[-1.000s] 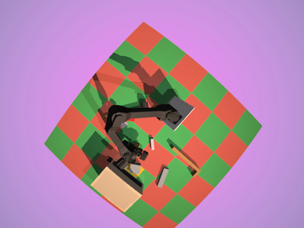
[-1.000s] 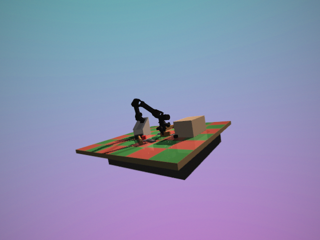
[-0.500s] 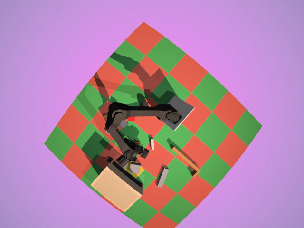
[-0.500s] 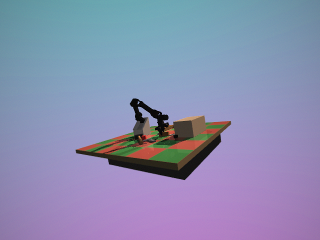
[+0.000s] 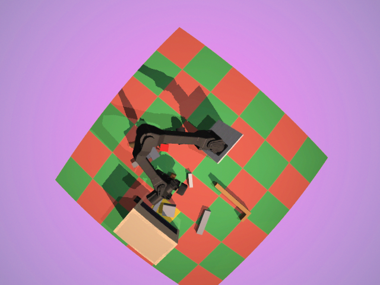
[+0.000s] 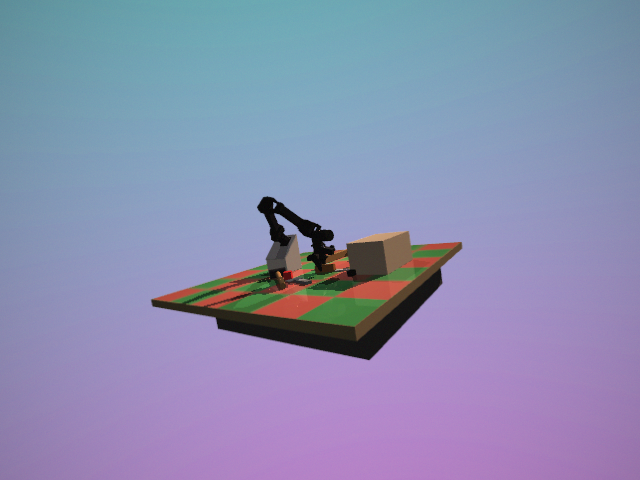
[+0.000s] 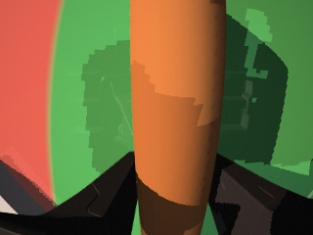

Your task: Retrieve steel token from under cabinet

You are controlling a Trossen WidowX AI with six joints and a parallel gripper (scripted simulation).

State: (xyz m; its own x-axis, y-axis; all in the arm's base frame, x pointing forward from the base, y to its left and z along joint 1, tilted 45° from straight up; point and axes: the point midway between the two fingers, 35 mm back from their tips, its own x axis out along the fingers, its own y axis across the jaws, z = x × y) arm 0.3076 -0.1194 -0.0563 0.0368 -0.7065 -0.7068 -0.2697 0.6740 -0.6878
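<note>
The pale bar is 70 mm behind my gripper tip and 80 mm to the left of it. The rest, counted from my gripper tip: grey block: 140 mm ahead, 120 mm to the left, 10 mm above; grey t-shaped tool: 190 mm to the right; red cube: 100 mm behind, 150 mm to the right, 10 mm above.
</note>
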